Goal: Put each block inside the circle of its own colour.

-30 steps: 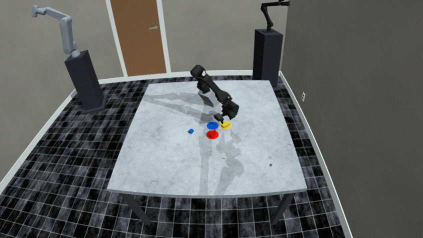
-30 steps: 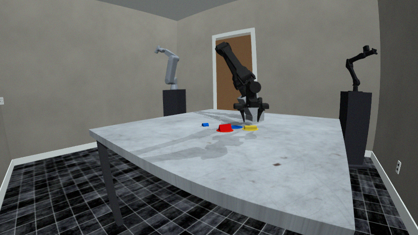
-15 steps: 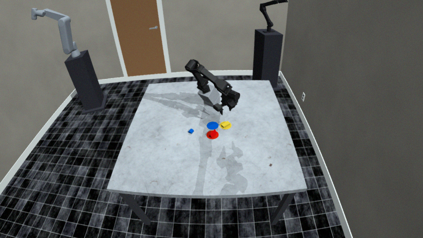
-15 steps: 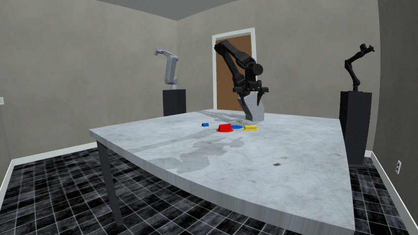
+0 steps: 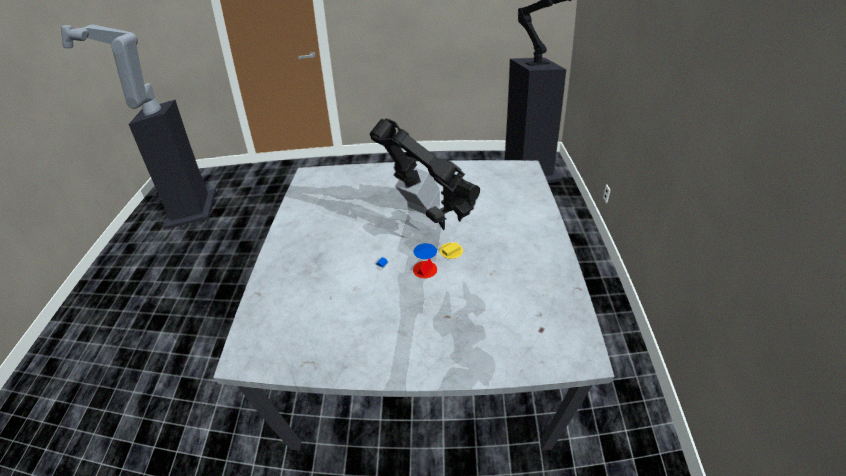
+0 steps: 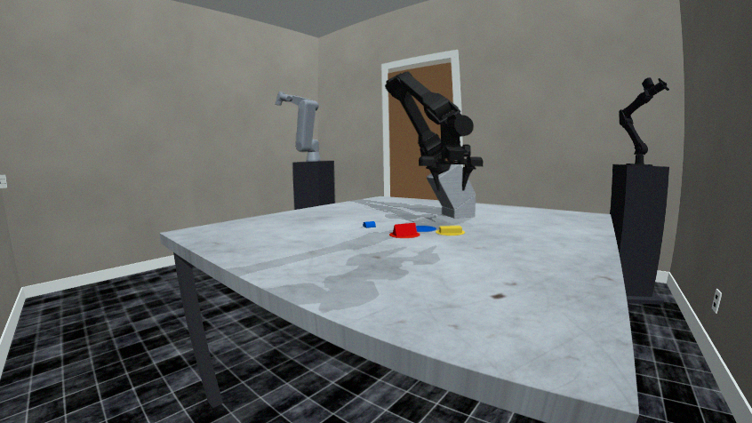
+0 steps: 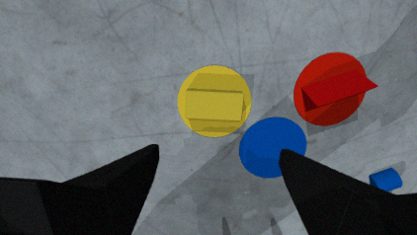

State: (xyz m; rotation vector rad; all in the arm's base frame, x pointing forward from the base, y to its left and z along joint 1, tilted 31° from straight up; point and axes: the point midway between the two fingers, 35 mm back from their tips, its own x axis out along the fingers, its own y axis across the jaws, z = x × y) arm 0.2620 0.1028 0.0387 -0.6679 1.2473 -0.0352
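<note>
The small blue block is 27 cm to the right of my hand, 15 cm below it and 1 cm behind it. Round my hand: yellow block 15 cm below; then yellow circle 16 cm below; then blue circle 16 cm below, 10 cm to the right, 3 cm behind.
</note>
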